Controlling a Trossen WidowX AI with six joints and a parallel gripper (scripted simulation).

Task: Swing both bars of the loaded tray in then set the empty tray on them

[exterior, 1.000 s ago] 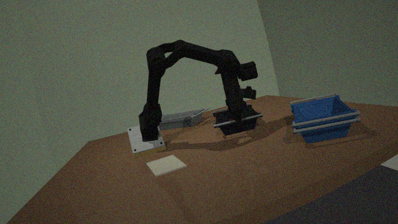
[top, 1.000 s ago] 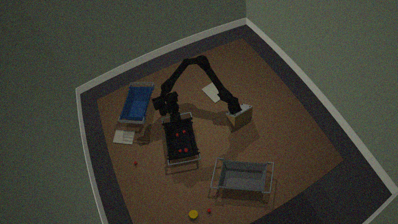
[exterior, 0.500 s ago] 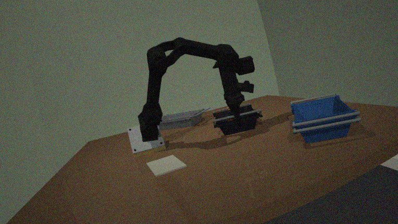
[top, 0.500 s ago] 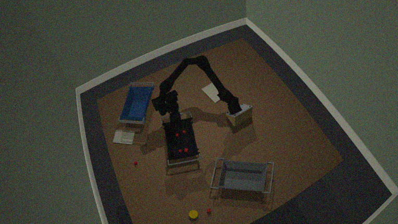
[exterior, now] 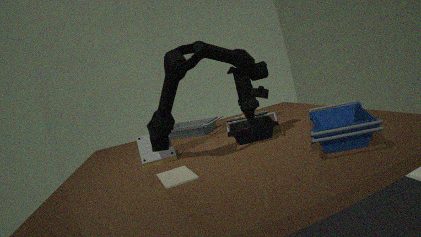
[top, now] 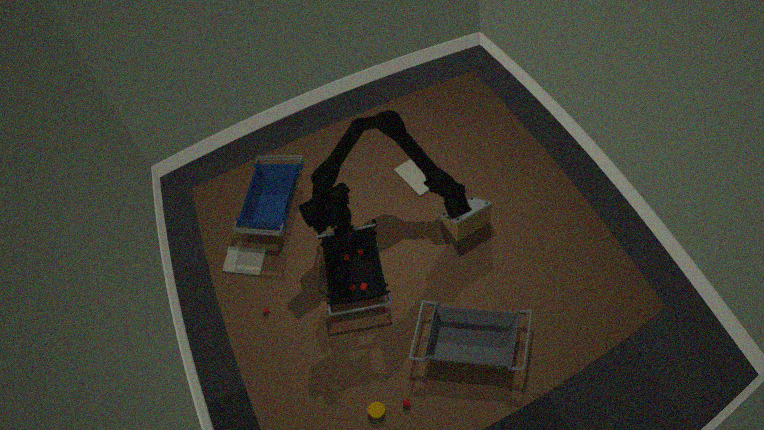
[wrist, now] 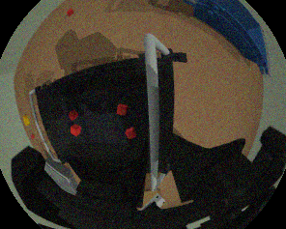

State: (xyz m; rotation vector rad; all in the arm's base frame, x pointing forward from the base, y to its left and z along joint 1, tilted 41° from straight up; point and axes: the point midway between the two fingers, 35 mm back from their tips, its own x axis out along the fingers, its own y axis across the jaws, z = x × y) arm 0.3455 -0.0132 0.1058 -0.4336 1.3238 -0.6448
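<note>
My gripper tip is now 21 cm past the grey tray, 47 cm to the right of it and 2 cm above it. Round my gripper tip: yellow disc (12 cm ahead, 56 cm to the left, 5 cm below).
</note>
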